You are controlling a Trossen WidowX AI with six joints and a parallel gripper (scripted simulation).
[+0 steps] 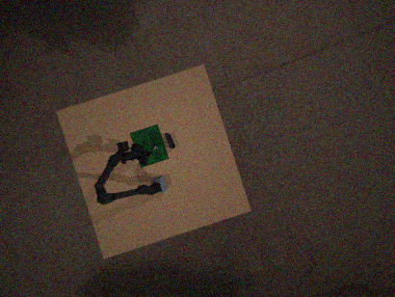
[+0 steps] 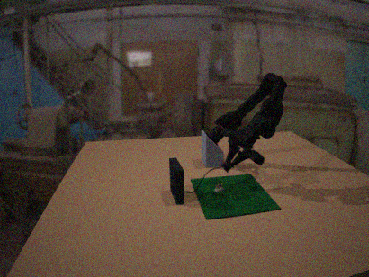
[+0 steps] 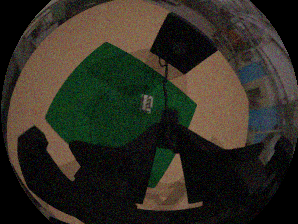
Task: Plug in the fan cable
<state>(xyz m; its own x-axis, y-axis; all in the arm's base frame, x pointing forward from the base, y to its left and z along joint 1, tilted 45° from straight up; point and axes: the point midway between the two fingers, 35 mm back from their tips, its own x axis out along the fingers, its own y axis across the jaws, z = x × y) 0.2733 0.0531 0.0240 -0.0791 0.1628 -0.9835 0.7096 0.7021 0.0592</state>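
My gripper tip is 10 cm above the green board, 6 cm short of it and 1 cm to the right of it. Also, from my gripper tip: black fan 17 cm to the right, 6 cm ahead, 3 cm below; then white fan header 9 cm below, 3 cm to the right, 3 cm ahead; then dark plug 1 cm below, 1 cm behind.
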